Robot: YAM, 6 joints.
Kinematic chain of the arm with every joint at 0, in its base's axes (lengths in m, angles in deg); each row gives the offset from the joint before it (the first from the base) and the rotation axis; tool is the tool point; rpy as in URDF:
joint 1: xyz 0 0 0.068 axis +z
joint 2: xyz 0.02 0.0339 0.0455 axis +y
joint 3: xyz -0.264 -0.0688 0 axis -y
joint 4: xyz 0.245 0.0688 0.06 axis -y
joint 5: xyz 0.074 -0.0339 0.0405 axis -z
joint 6: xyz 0.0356 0 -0.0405 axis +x
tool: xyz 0 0 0 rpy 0 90 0
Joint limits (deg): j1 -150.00..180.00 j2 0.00..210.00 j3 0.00..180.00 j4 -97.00..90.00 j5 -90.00..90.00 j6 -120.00..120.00
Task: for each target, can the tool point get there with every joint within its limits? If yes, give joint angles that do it. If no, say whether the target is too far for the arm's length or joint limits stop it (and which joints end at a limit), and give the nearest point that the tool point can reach.
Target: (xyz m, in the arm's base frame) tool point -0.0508 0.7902 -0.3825
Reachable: no: too far | nearest point -0.0352 0.5481 -0.2199 | short by 0.292 m
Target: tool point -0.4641 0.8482 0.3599
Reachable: no: too far | nearest point -0.3003 0.5489 0.2711 | short by 0.353 m
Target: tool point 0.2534 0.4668 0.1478
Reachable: yes | joints 62.77 138.70 112.23 -25.27 19.30 93.44
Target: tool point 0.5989 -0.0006 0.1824
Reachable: yes | joints 2.26 158.40 128.40 54.97 42.81 -10.44
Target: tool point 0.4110 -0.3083 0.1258
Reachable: yes | joints -35.46 139.08 83.25 60.32 20.87 52.87
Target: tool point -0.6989 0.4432 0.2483
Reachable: no: too far | nearest point -0.5382 0.3413 0.2165 | short by 0.193 m
